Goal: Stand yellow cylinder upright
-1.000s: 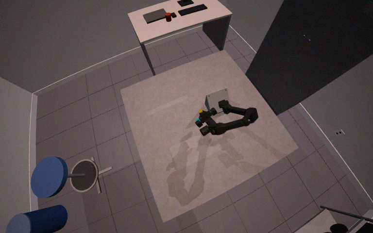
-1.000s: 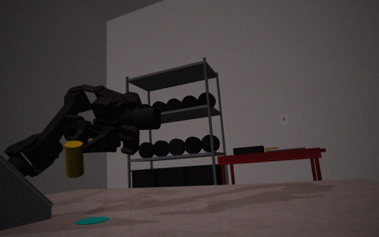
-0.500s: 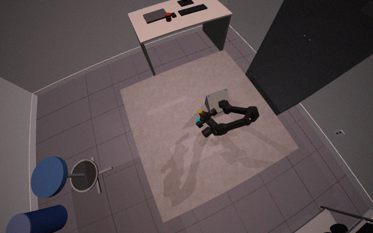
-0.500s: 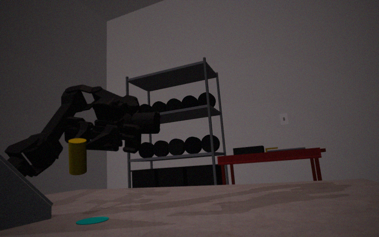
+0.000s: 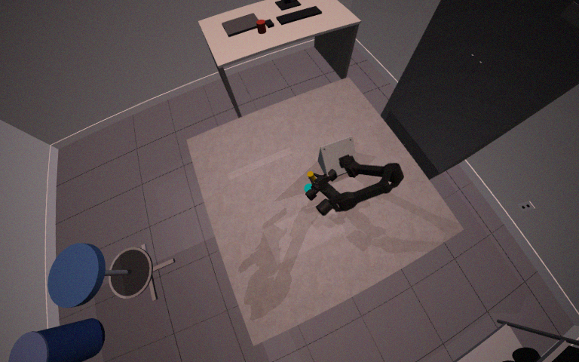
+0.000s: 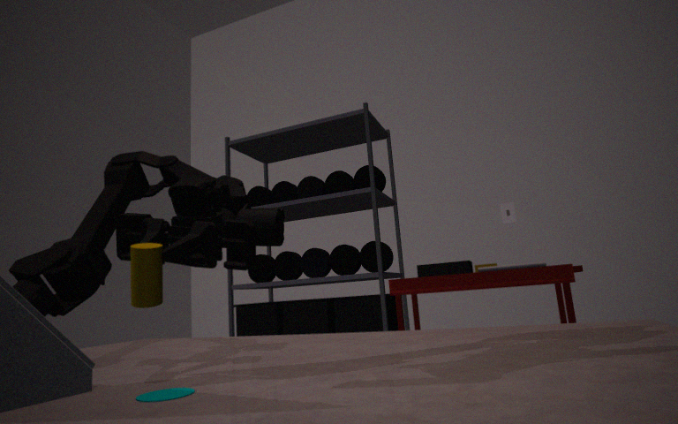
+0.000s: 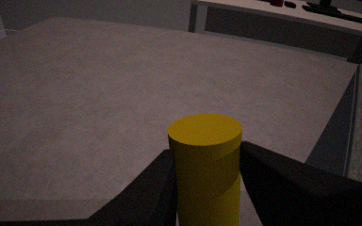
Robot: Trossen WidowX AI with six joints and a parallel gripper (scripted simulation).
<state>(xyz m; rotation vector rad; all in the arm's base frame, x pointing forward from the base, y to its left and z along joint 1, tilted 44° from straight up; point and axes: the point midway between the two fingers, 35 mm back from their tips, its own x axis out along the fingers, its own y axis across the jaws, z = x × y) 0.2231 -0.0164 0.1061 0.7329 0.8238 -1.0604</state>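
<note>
My gripper tip is now 10 mm short of the cyan circle, 20 mm to the right of it and 150 mm above it. From my gripper tip the other things lie so: yellow cylinder 20 mm below.
</note>
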